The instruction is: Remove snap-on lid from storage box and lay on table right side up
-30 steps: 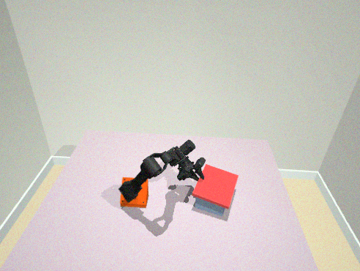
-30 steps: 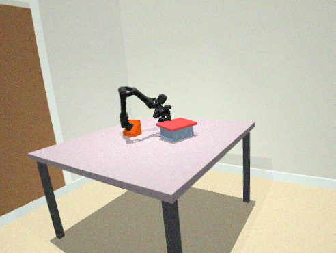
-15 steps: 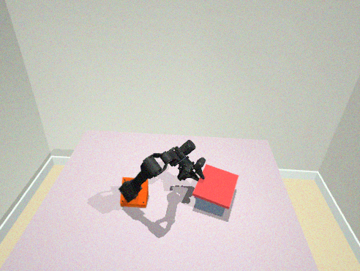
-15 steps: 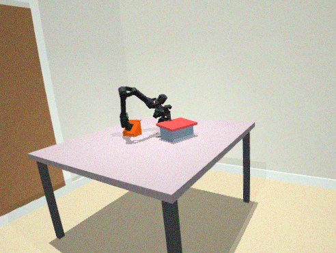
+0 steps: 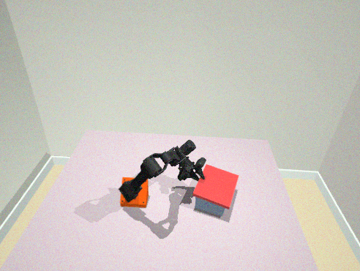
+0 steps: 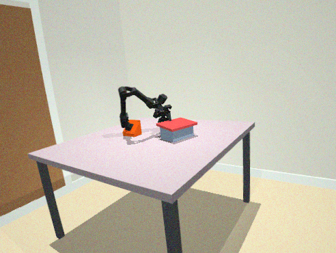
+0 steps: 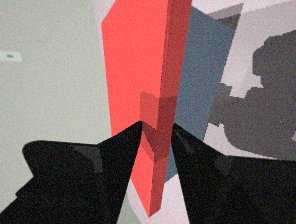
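Now: gripper tip 80 mm short of the red lid and 20 mm to the left of it. The rest, counted from my gripper tip: storage box (70 mm ahead, 10 mm to the right, 60 mm below).
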